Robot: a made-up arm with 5 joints. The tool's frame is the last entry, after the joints.
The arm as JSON. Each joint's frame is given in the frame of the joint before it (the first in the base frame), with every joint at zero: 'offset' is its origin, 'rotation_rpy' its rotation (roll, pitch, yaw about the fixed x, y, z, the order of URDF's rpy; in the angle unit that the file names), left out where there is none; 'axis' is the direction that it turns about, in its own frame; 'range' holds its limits. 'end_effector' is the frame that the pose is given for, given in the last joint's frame.
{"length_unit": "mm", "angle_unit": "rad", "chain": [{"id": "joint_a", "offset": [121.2, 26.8, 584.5], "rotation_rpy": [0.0, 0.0, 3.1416], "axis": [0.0, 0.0, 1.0], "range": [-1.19, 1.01]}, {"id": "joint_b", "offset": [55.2, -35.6, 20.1], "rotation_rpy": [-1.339, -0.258, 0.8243], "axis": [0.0, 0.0, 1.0], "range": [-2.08, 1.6]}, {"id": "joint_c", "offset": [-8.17, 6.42, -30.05], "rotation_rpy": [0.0, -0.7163, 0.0], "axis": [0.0, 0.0, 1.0], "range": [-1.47, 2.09]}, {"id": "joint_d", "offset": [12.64, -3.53, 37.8], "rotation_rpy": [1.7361, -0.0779, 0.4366], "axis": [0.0, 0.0, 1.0], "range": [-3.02, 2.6]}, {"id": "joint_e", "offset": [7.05, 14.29, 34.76], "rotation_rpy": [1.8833, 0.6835, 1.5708], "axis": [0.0, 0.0, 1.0], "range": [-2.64, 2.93]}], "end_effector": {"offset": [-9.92, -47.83, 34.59], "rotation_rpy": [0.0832, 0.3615, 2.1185]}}
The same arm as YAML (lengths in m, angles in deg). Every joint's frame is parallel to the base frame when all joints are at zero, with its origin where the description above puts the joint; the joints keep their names.
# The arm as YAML. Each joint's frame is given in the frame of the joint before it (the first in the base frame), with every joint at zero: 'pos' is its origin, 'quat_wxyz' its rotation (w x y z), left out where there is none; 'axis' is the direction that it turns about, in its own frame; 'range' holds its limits. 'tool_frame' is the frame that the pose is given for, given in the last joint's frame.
length_unit: m
angle_unit: deg
joints:
  - joint: joint_a
    pos: [0.1212, 0.0268, 0.5845]
    axis: "+z"
    range: [-68.18, 57.87]
  - joint: joint_b
    pos: [-0.0552, 0.0356, 0.0201]
    axis: [0.75422, -0.617917, 0.222106]
    range: [-119.18, 91.67]
  - joint: joint_c
    pos: [-0.0173, 0.0222, -0.0148]
    axis: "+x"
    range: [-84.22, 119.75]
  - joint: joint_d
    pos: [0.0378, -0.0107, 0.0076]
    axis: [-0.164094, -0.102896, 0.981063]
    range: [-173.03, 148.97]
  - joint: joint_e
    pos: [0.0089, -0.0097, 0.0359]
    axis: [-0.077702, -0.932123, -0.353709]
    range: [-151.26, 167.88]
tool_frame:
  pos: [-0.0349, -0.0169, -0.0456]
  quat_wxyz: [0.499989, 0.500008, -0.500021, 0.499983]

